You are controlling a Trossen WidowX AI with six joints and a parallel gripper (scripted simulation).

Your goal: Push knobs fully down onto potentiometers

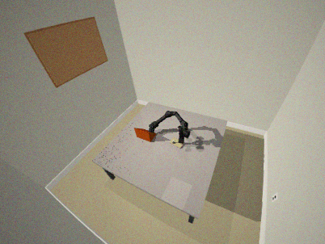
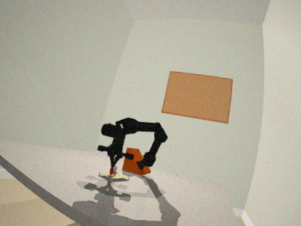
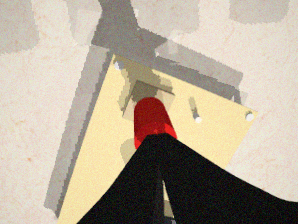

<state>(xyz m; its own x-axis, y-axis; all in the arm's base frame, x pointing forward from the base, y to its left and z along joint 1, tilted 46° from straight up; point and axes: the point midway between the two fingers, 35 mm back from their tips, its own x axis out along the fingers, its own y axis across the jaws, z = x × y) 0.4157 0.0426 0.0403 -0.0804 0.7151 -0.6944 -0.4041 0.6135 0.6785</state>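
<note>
Now: the red knob 20 mm below my gripper tip.
</note>
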